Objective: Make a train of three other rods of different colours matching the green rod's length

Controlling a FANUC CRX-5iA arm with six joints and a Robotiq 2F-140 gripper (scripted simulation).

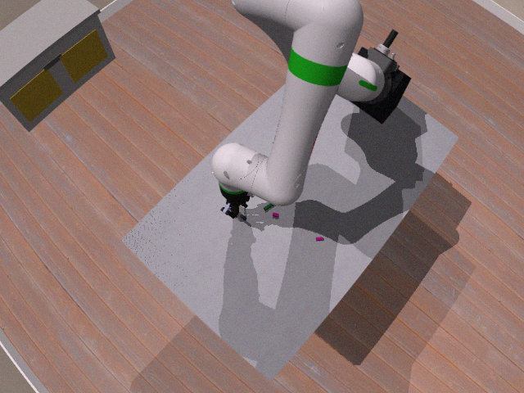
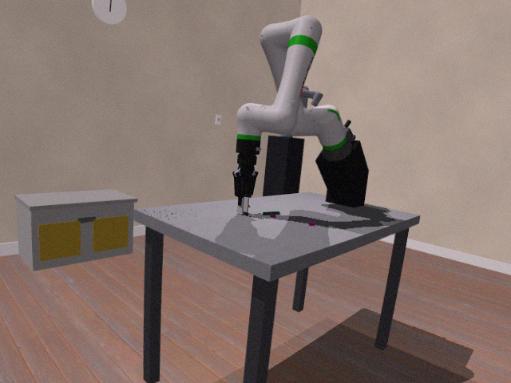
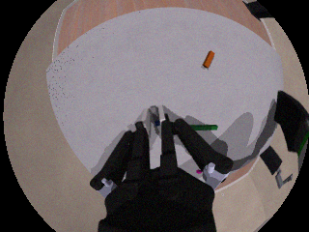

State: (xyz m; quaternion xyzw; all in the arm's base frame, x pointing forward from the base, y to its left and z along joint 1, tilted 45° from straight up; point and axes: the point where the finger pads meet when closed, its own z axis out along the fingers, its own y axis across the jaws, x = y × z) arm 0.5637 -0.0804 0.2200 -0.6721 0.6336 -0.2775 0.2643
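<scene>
Right now the grey rod is 30 mm below my hand. Also, from my hand: small blue rod: 20 mm to the left, 30 mm below; orange rod: 130 mm behind, 100 mm to the right, 30 mm below; green rod: 110 mm behind, 60 mm to the left, 30 mm below.
</scene>
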